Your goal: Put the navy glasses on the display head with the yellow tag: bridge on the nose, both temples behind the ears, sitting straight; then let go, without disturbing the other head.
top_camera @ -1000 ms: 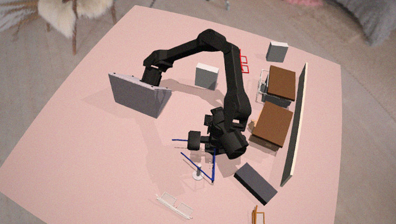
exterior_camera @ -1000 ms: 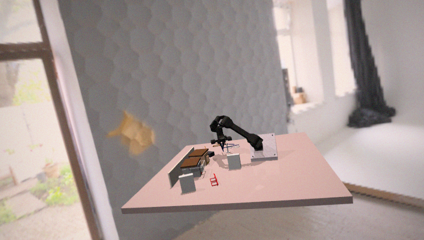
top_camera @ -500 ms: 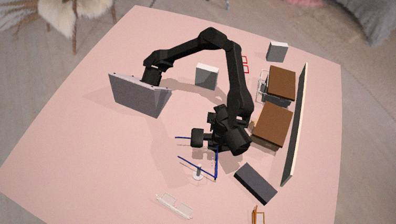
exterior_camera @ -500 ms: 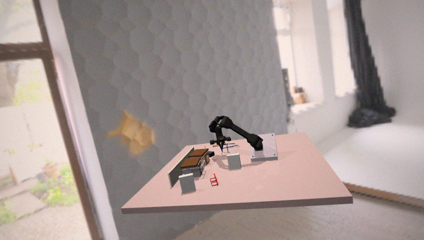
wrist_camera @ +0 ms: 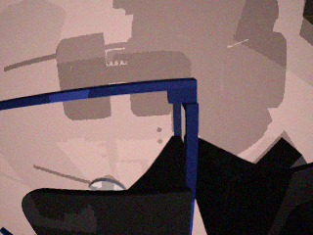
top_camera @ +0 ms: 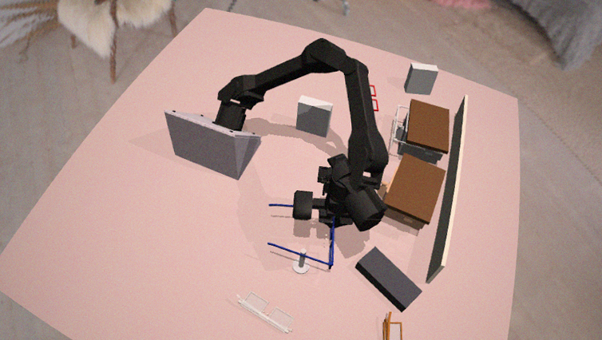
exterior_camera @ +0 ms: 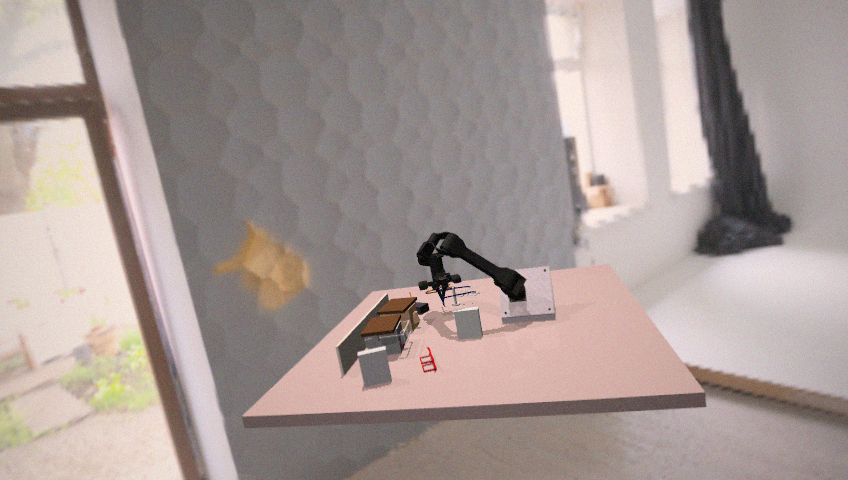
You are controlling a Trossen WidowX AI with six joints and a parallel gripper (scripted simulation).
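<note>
Now: the white stand 100 mm to the right of my gripper tip, 30 mm below it and 30 mm behind it. Round my gripper tip: dark block: 170 mm ahead, 60 mm to the right, 40 mm below; then long panel: 270 mm to the left, 260 mm ahead.
</note>
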